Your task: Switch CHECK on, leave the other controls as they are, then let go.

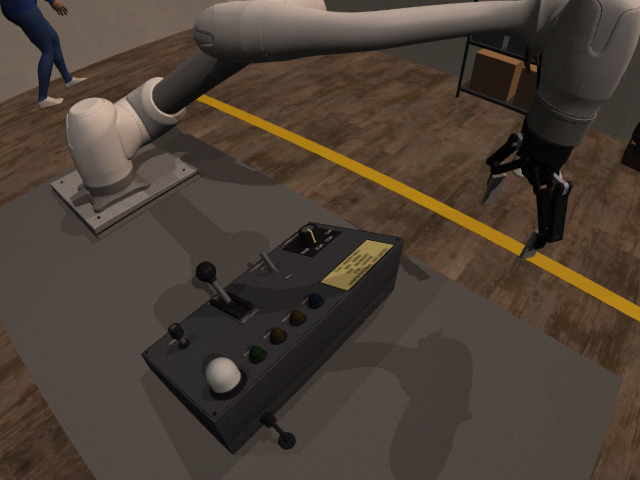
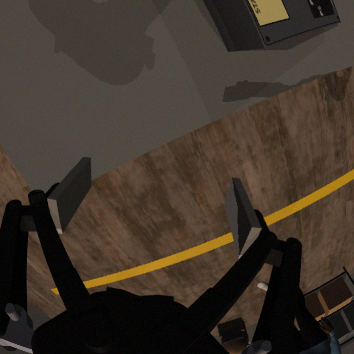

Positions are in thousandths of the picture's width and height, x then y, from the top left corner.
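Gripper: in image 1 (791, 476), in image 2 (448, 513).
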